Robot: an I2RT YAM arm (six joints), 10 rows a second.
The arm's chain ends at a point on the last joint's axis. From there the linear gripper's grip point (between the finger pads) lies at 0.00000 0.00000 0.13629 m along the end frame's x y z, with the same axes.
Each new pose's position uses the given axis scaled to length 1; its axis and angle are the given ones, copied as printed.
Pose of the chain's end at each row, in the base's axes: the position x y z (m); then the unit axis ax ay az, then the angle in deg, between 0 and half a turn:
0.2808 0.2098 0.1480 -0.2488 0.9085 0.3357 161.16
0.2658 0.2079 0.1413 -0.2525 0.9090 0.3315 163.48
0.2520 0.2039 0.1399 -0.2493 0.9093 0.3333 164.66
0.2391 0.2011 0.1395 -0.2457 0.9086 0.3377 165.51
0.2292 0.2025 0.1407 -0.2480 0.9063 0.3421 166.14
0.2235 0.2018 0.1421 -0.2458 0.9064 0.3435 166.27
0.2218 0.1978 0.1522 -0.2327 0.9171 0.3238 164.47
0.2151 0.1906 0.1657 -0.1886 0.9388 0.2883 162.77
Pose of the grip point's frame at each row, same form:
0.2986 0.3017 0.0489 -0.2488 0.9085 0.3357 161.16
0.2787 0.2981 0.0400 -0.2525 0.9090 0.3315 163.48
0.2625 0.2940 0.0382 -0.2493 0.9093 0.3333 164.66
0.2478 0.2918 0.0381 -0.2457 0.9086 0.3377 165.51
0.2360 0.2939 0.0398 -0.2480 0.9063 0.3421 166.14
0.2301 0.2934 0.0414 -0.2458 0.9064 0.3435 166.27
0.2351 0.2858 0.0489 -0.2327 0.9171 0.3238 164.47
0.2385 0.2703 0.0577 -0.1886 0.9388 0.2883 162.77

